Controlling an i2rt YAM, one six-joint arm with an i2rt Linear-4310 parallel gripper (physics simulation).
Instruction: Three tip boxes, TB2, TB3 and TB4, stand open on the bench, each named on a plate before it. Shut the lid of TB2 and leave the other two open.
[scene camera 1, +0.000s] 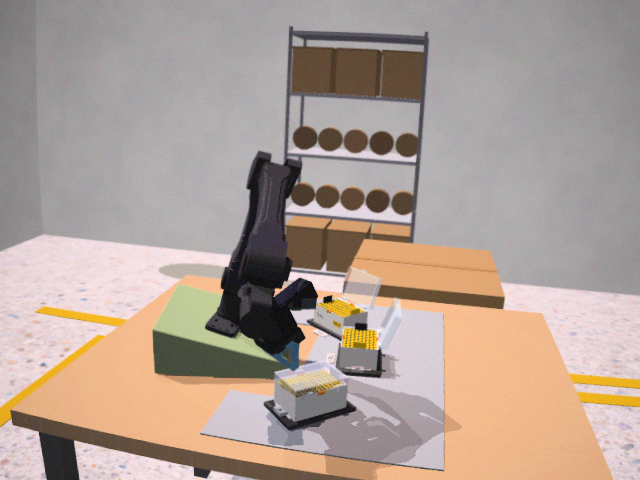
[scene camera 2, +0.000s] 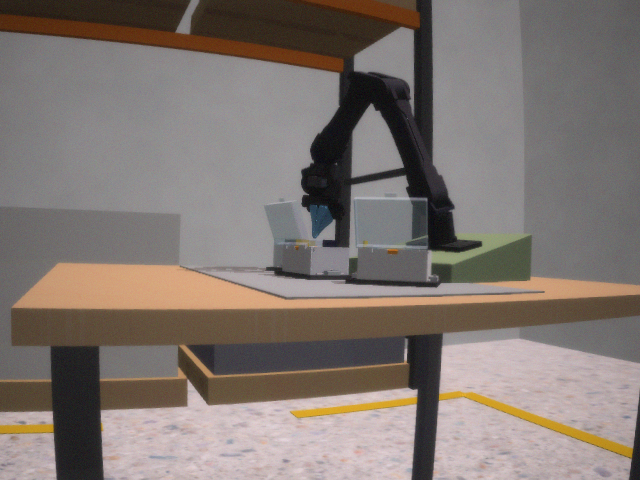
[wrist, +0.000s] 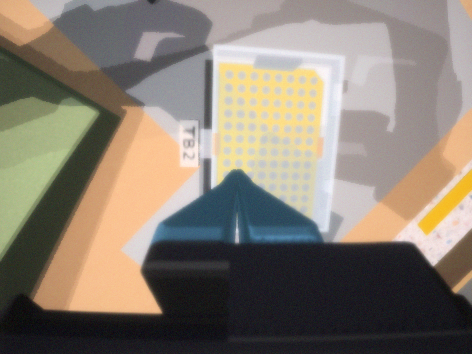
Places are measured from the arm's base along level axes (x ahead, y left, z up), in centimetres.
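Pixels of known places: gripper, fingertip midpoint: (scene camera 1: 295, 368) (scene camera 2: 313, 237) (wrist: 236, 177); arm's base at its link origin: (scene camera 1: 229, 318) (scene camera 2: 442, 246).
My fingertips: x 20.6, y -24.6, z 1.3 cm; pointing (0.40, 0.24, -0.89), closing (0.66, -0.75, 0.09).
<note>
For each thing: its top centre in the pictures, then the offset to it from my fingertips. Level surfaces: height alone.
- TB2 at its top centre: (wrist: 258, 145) (scene camera 1: 308, 372) dx +2.5, dy +0.2, dz -0.5 cm
- middle box at its top centre: (scene camera 2: 320, 244) (scene camera 1: 355, 335) dx +10.3, dy +23.2, dz -1.7 cm
- far box at its top centre: (scene camera 2: 397, 246) (scene camera 1: 337, 306) dx +4.2, dy +41.1, dz -1.7 cm
- grey mat at its surface level: dz -8.2 cm
- wooden bench at its surface level: dz -8.5 cm
TB2 (scene camera 1: 320, 407) (wrist: 270, 110) is the white box of yellow tips nearest scene camera 1, named on its plate (wrist: 189, 143). Its clear lid (scene camera 1: 310, 369) (wrist: 336, 125) lies down over the tips; whether it is fully seated I cannot tell. My gripper (scene camera 1: 295, 367) (scene camera 2: 315, 236) (wrist: 236, 177) is shut and empty, its tips by the lid's edge; contact is unclear. The middle box (scene camera 1: 359, 359) (scene camera 2: 330, 260) has its lid (scene camera 1: 391, 325) (scene camera 2: 284, 219) raised. The far box (scene camera 1: 328, 316) (scene camera 2: 392, 266) has its lid (scene camera 1: 361, 286) (scene camera 2: 390, 219) upright. Their plates are unreadable.
The boxes stand on a grey mat (scene camera 1: 242, 418) (scene camera 2: 289, 289) on the wooden bench (scene camera 1: 496, 372) (scene camera 2: 155, 294). The arm's base sits on a green wedge (scene camera 1: 201, 351) (scene camera 2: 496, 258) (wrist: 35, 165). A brown box (scene camera 1: 429, 268) stands behind the bench.
</note>
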